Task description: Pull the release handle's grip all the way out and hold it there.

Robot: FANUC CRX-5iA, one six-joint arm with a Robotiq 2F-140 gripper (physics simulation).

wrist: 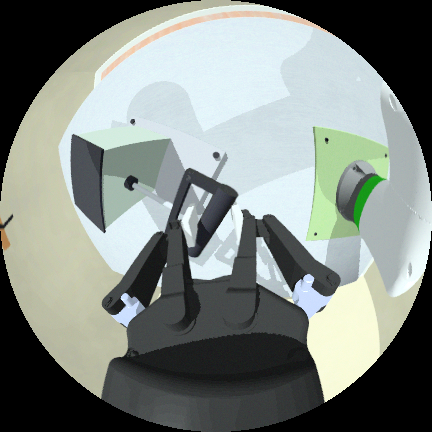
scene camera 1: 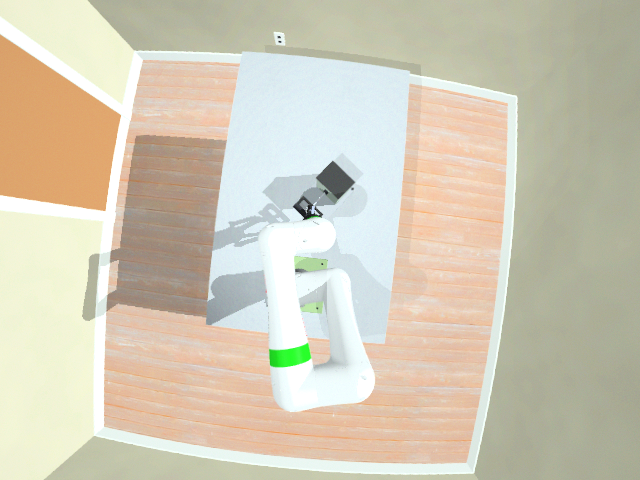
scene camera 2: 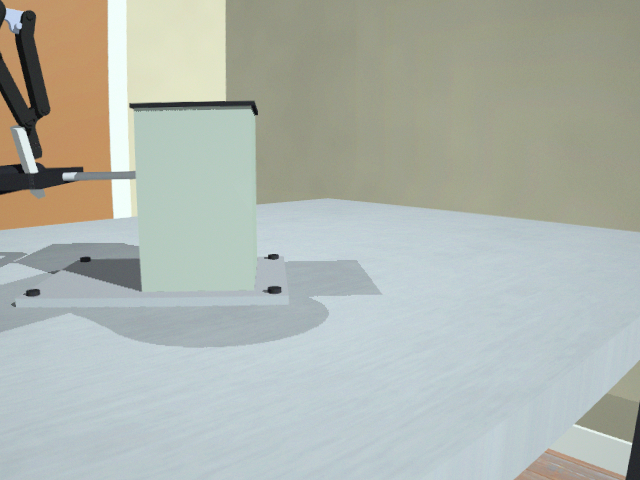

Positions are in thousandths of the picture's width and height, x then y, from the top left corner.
Scene:
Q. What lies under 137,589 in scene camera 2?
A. A bolted base plate.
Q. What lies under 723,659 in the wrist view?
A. My gripper.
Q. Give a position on a bolted base plate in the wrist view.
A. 425,348

